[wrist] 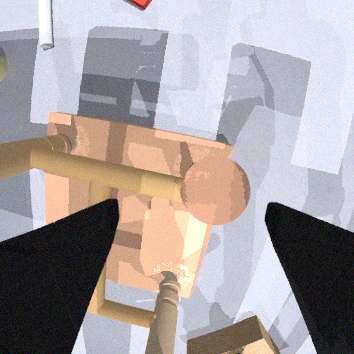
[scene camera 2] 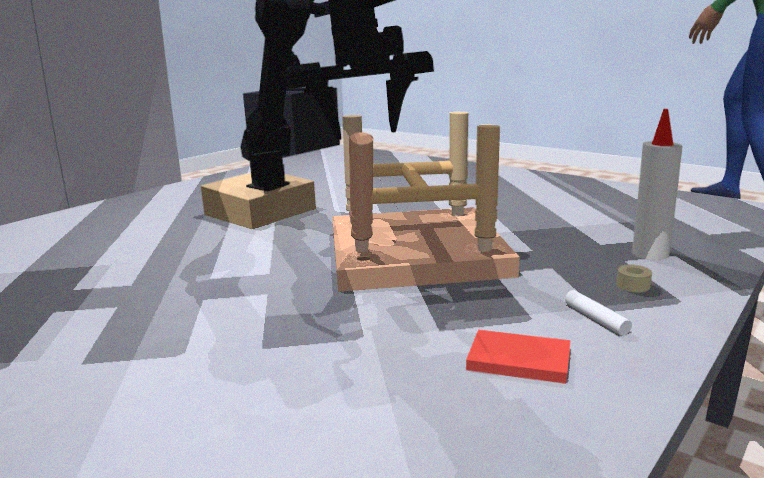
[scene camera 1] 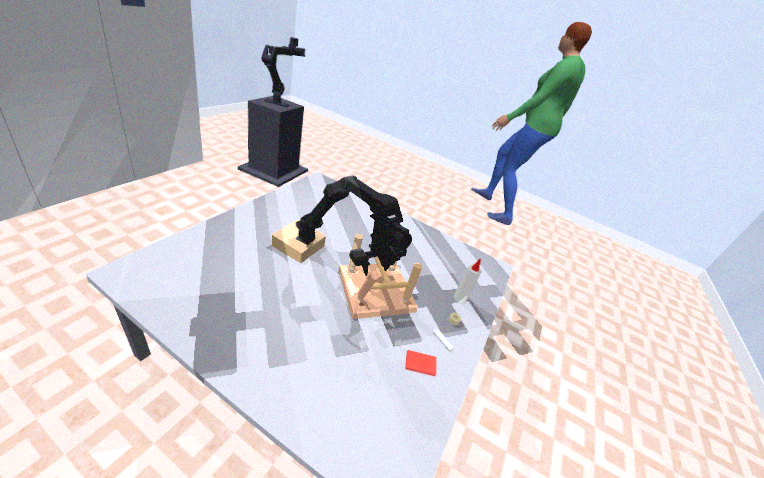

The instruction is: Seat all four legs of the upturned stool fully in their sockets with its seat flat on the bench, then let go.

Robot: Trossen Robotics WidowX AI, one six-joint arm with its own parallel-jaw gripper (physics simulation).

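Frame: origin at the arm's base, x ahead, y left, z up, level; metres.
Seen in the pictures: gripper, fingertip midpoint: [wrist: 193, 209] [scene camera 2: 366, 136] [scene camera 1: 375, 272]; arm's base, origin of the base link: [scene camera 2: 268, 185] [scene camera 1: 305, 238].
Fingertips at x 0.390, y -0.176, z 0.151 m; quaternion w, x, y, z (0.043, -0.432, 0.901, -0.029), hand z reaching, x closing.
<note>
Offsets run from my fingertips to a thing's top centre. "spot": to the spot under its first point.
The upturned seat @(dx -0.013, dy +0.134, dz -0.179 m) [scene camera 1: 383, 310] [scene camera 2: 394, 275] [wrist: 57, 195] looks flat on the bench. The reddish front-left leg @(dx -0.021, dy +0.009, dz +0.005 m) [scene camera 1: 367, 284] [scene camera 2: 361, 186] [wrist: 215, 191] stands at its hole, with some pale tenon showing. The front-right leg @(spot: dx +0.121, dy +0.114, dz -0.072 m) [scene camera 2: 487, 180] [scene camera 1: 412, 281] and back-right leg @(spot: dx +0.002, dy +0.250, dz -0.045 m) [scene camera 2: 458, 140] also show pale tenon above the seat. The back-left leg @(spot: dx -0.130, dy +0.134, dz -0.011 m) [scene camera 2: 352, 125] [wrist: 167, 312] is partly hidden; its foot shows grey in the wrist view. Rails @(spot: dx +0.050, dy +0.057, dz -0.087 m) [scene camera 2: 422, 194] [wrist: 107, 172] join the legs. My gripper [scene camera 1: 376, 271] [scene camera 2: 363, 134] [wrist: 193, 209] is open, holding nothing, near the height of the leg tops.
A wooden block [scene camera 1: 298, 242] [scene camera 2: 253, 205] carries the arm base. A glue bottle @(dx +0.316, dy +0.316, dz +0.017 m) [scene camera 1: 467, 284] [scene camera 2: 656, 197], a ring @(dx +0.321, dy +0.174, dz -0.189 m) [scene camera 2: 634, 281], a white rod @(dx +0.306, dy +0.048, dz -0.191 m) [scene camera 1: 443, 339] [scene camera 2: 598, 312] [wrist: 46, 25] and a red block @(dx +0.262, dy -0.090, dz -0.199 m) [scene camera 1: 420, 362] [scene camera 2: 518, 356] are on the bench. A person [scene camera 1: 557, 101] is behind it.
</note>
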